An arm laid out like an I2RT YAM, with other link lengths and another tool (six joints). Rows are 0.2 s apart.
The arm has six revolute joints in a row. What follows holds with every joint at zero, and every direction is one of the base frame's. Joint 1 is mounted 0.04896 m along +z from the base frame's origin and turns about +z. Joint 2 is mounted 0.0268 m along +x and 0.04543 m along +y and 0.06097 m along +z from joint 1 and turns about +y. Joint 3 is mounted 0.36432 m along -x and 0.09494 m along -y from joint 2 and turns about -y. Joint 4 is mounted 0.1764 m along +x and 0.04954 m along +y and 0.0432 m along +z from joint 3 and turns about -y. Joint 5 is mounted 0.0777 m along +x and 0.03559 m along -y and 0.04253 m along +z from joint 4 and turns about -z. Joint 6 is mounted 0.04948 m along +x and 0.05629 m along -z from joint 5 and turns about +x. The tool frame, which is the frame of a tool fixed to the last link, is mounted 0.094 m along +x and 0.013 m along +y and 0.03 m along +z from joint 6; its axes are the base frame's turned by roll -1.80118, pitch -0.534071 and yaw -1.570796 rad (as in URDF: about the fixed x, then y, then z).
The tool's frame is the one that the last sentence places.
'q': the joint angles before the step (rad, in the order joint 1, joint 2, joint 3, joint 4, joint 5, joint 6). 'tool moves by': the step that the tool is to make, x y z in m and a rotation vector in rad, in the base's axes. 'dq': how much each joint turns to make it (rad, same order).
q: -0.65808 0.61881 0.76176 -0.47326 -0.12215 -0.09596
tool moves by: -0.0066 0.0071 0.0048 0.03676 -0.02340 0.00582
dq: 0.00069 -0.02264 0.04100 -0.06238 -0.01890 0.03974
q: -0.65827 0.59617 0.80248 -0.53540 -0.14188 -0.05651
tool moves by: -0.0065 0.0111 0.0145 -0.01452 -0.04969 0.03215
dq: 0.00022 -0.03145 0.05008 -0.03196 -0.03612 0.00858
